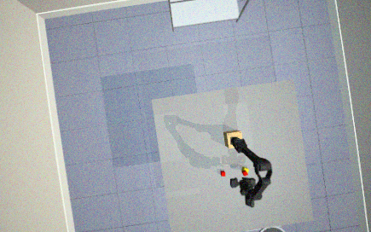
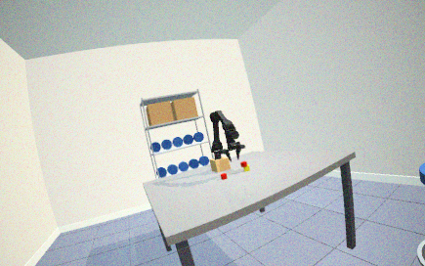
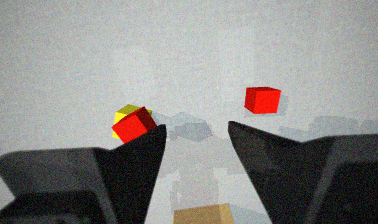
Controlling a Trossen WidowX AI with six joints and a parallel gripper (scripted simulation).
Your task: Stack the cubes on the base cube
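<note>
Now: the red cube 20 mm behind my gripper tip, 70 mm to the left of it and 50 mm below it. Round my gripper tip: yellow cube: 30 mm behind, 90 mm to the left, 90 mm below.
</note>
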